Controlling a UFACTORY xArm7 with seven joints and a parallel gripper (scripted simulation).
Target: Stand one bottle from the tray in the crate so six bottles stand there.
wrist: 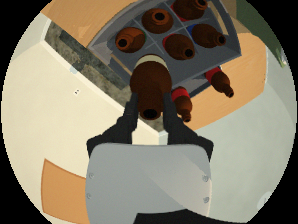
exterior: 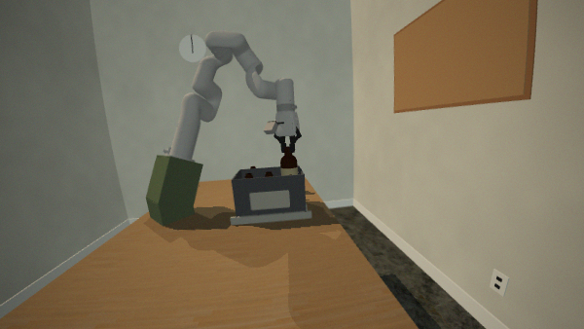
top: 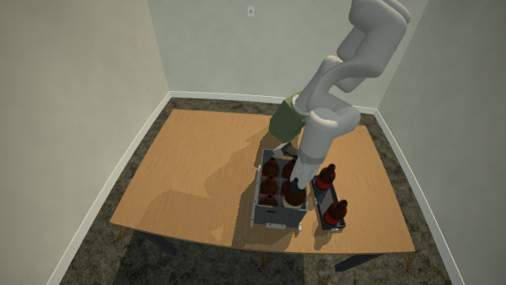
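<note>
Now: hand 70 mm above the bottle. Round my hand: grey crate (80 mm behind, 50 mm to the right, 180 mm below); narrow tray (110 mm behind, 180 mm to the left, 250 mm below).
</note>
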